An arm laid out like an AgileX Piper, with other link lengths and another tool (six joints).
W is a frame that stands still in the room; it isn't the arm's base.
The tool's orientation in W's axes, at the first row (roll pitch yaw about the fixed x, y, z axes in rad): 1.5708, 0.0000, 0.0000
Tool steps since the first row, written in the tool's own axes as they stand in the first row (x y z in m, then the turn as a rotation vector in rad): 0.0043, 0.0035, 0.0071, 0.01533, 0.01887, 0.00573; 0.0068, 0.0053, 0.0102, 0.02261, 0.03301, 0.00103; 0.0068, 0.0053, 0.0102, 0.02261, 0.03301, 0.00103; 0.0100, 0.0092, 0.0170, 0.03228, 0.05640, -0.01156
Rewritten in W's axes. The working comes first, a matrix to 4 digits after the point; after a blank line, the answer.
The tool's axes in the first row as the columns of a matrix, in W's axes (used below as rounded here):
1.0000, 0.0000, 0.0000
0.0000, 0.0000, -1.0000
0.0000, 1.0000, 0.0000

0.0043, -0.0071, 0.0035, 0.01533, -0.00573, 0.01887; 0.0068, -0.0102, 0.0053, 0.02261, -0.00103, 0.03301; 0.0068, -0.0102, 0.0053, 0.02261, -0.00103, 0.03301; 0.0100, -0.0170, 0.0092, 0.03228, 0.01156, 0.05640
